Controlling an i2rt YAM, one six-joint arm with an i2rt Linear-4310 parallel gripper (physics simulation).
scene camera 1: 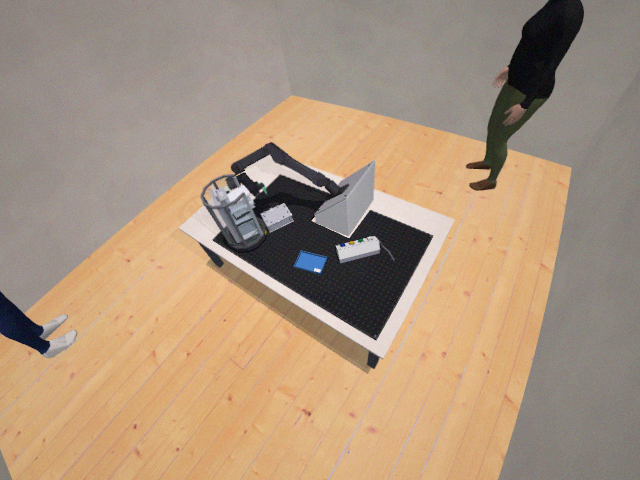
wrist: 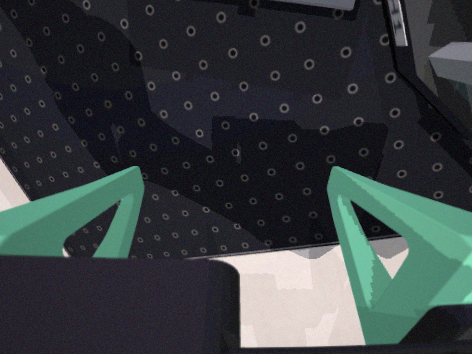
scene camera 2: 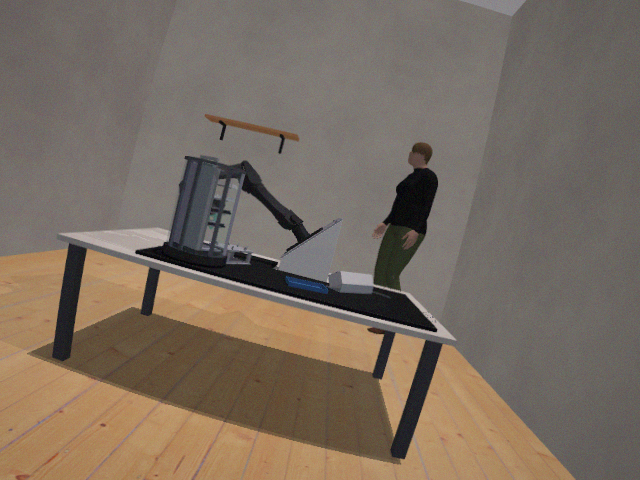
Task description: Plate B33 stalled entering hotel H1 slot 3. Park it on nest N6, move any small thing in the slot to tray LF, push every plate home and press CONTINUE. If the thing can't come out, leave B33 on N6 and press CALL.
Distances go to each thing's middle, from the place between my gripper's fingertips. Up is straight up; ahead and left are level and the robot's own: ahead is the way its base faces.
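Labels:
There's the round plate rack (scene camera 2: 208, 194), and my gripper is 11 cm below it, 6 cm to the right of it and 22 cm short of it.

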